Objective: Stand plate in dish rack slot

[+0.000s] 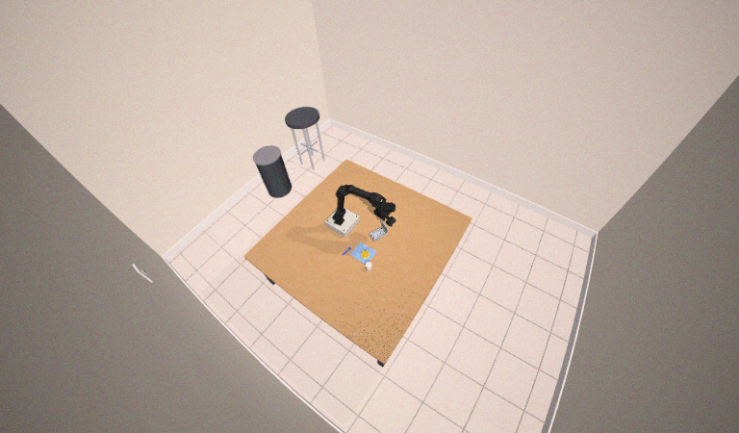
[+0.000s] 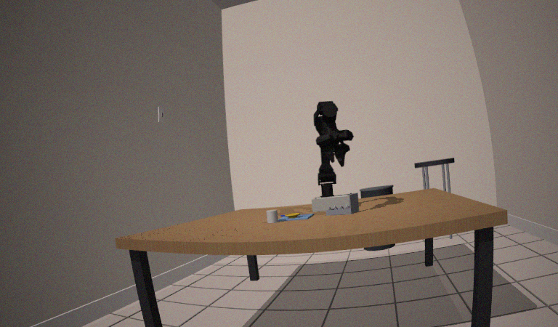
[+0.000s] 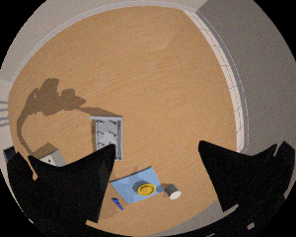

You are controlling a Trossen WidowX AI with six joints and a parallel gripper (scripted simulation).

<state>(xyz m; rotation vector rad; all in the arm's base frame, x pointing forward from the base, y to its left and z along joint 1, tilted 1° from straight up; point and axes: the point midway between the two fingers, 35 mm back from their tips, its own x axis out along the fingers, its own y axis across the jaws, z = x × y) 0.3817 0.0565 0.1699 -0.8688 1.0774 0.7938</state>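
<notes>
Now: the small yellow plate 210 mm to the right of my gripper tip, 190 mm below it and 80 mm behind it. The rest, counted from my gripper tip: white cup (280 mm to the right, 180 mm below, 10 mm behind); then blue spoon (230 mm to the right, 220 mm behind, 200 mm below); then grey dish rack (180 mm below, 80 mm behind).
</notes>
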